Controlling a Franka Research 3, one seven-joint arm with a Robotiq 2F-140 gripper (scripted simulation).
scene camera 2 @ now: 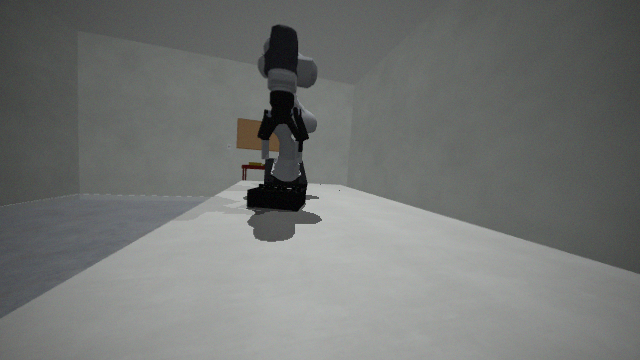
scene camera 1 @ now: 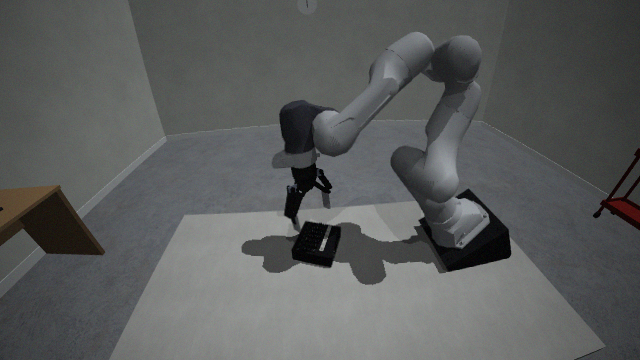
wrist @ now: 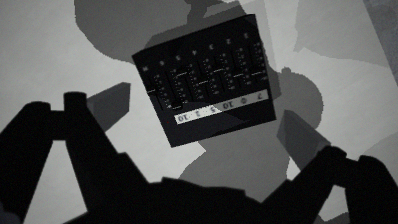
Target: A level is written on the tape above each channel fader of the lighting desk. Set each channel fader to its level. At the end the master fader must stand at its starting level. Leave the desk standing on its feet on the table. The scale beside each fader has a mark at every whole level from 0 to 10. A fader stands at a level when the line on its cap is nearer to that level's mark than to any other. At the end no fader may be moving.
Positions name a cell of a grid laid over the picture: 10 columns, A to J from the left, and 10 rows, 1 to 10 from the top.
Labels:
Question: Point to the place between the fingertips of my gripper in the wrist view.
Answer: F5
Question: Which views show my gripper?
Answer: Scene camera 2, scene camera 1 and the wrist view: all of them.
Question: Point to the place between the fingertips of my gripper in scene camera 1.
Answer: E7

